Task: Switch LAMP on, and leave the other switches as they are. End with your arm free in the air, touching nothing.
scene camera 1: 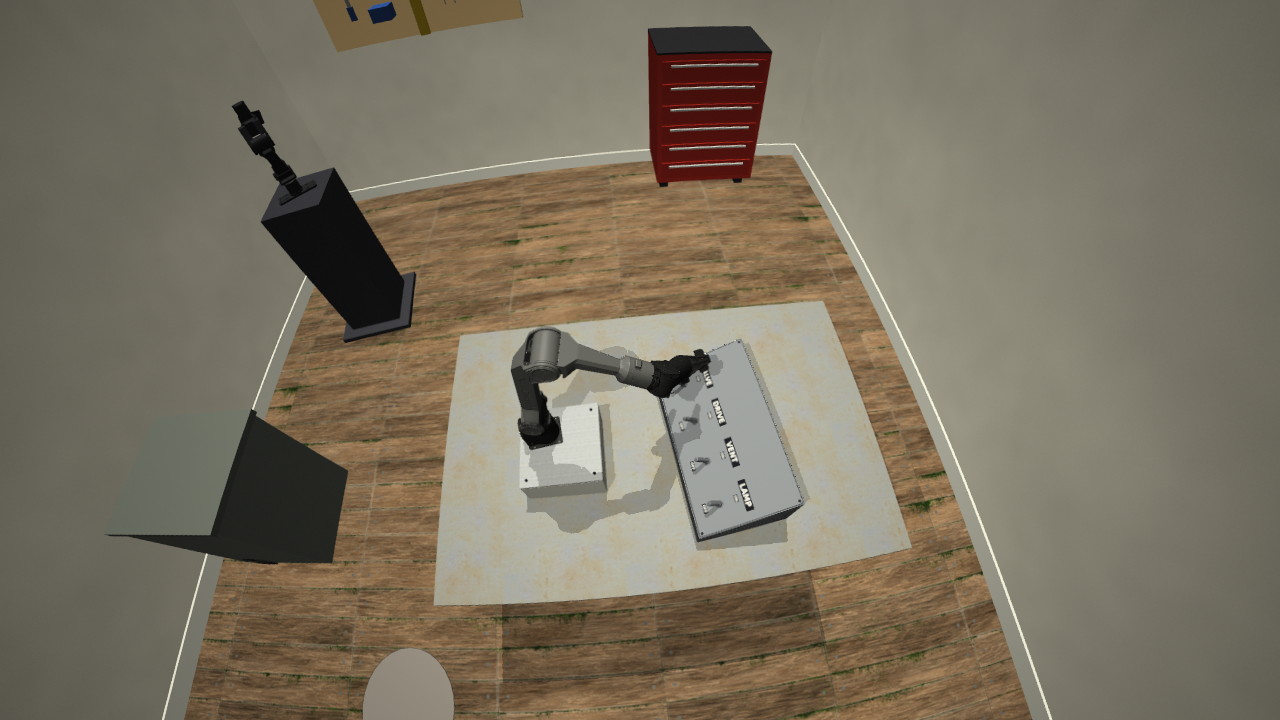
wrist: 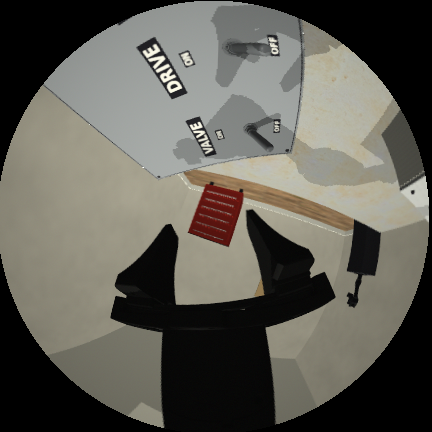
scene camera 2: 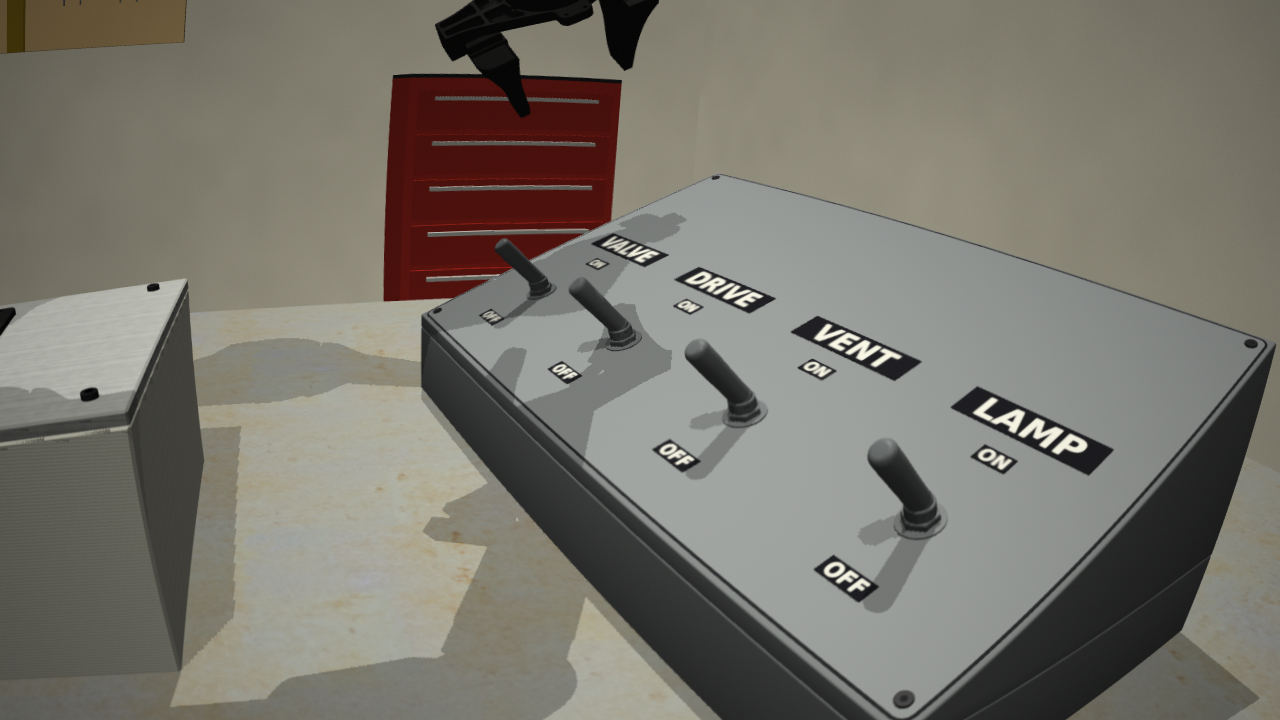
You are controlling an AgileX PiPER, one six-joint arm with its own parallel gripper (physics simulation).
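Observation:
The LAMP switch is nearest scene camera 2, and its lever tilts toward OFF. The VENT switch and the DRIVE switch also tilt toward OFF. The VALVE switch at the far end tilts toward OFF; in the scene camera 1 view the arm largely hides it. All stand on the sloped grey panel. My gripper is open and empty, in the air above the panel's VALVE end, apart from the levers.
The white base box stands left of the panel on a pale mat. A red drawer cabinet stands at the back. A black pedestal with a small arm stands at the back left.

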